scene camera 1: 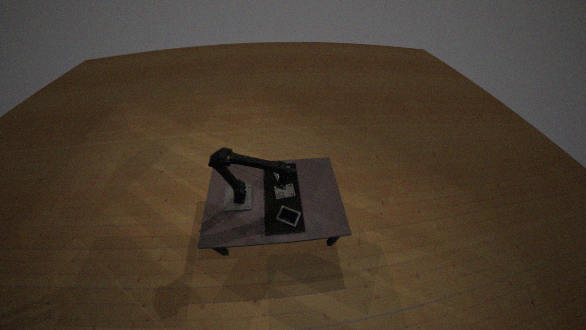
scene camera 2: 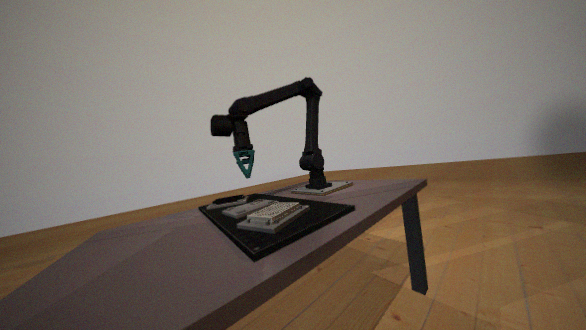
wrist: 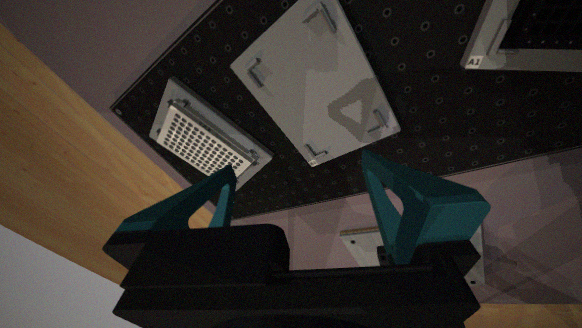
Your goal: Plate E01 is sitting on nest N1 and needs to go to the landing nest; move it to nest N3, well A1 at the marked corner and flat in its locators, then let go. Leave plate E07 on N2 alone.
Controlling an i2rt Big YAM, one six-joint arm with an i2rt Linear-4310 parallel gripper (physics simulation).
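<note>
A white well plate [wrist: 200, 145] [scene camera 2: 274, 212] sits on a grey nest [wrist: 225, 126] [scene camera 2: 255, 227] at one end of the board. A black well plate [wrist: 550, 25] [scene camera 1: 288, 216] [scene camera 2: 231, 199] sits in the nest [wrist: 540, 61] [scene camera 1: 280, 212] at the other end, its A1 mark showing in the wrist view. The middle nest [wrist: 295, 90] [scene camera 1: 285, 191] [scene camera 2: 235, 212] is bare, with corner locators. Plate and nest numbers are not readable. My gripper [wrist: 295, 164] [scene camera 2: 247, 177] is open and empty, high above the board; its shadow falls on the middle nest.
The nests stand on a black perforated board [wrist: 425, 100] [scene camera 2: 320, 220] [scene camera 1: 272, 227] on a pinkish table [scene camera 1: 320, 200] [scene camera 2: 150, 260]. The arm's base plate [scene camera 1: 230, 204] [scene camera 2: 345, 186] stands beside the board. The table edge runs close to the white plate's end of the board.
</note>
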